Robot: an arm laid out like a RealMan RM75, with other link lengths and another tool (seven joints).
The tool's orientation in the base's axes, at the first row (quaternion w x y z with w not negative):
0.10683 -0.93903 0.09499 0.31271
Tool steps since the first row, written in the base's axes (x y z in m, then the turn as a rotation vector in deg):
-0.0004 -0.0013 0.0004 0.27 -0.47 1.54
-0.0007 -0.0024 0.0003 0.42 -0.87 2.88
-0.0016 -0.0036 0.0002 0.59 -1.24 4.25
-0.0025 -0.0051 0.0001 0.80 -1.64 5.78
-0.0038 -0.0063 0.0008 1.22 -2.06 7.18
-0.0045 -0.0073 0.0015 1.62 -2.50 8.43
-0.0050 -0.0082 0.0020 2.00 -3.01 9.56
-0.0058 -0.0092 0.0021 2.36 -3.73 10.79
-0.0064 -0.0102 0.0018 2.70 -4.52 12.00
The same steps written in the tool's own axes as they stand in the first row. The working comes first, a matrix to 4 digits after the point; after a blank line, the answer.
The tool's axes in the first row as the columns of a matrix, in the base's axes (used below as rounded here):
0.7864 -0.2452 -0.5670
-0.1116 -0.9591 0.2600
-0.6076 -0.1412 -0.7816

-0.0004 0.0013 -0.0004 -0.67 0.17 -1.48
-0.0005 0.0024 -0.0005 -1.32 0.32 -2.72
-0.0010 0.0038 -0.0002 -1.98 0.44 -3.98
-0.0015 0.0055 0.0000 -2.70 0.56 -5.40
-0.0028 0.0069 -0.0001 -3.17 0.66 -6.84
-0.0036 0.0079 -0.0005 -3.57 0.81 -8.16
-0.0042 0.0088 -0.0009 -3.90 1.05 -9.39
-0.0048 0.0099 -0.0007 -4.28 1.48 -10.74
-0.0050 0.0111 -0.0004 -4.66 1.98 -12.09

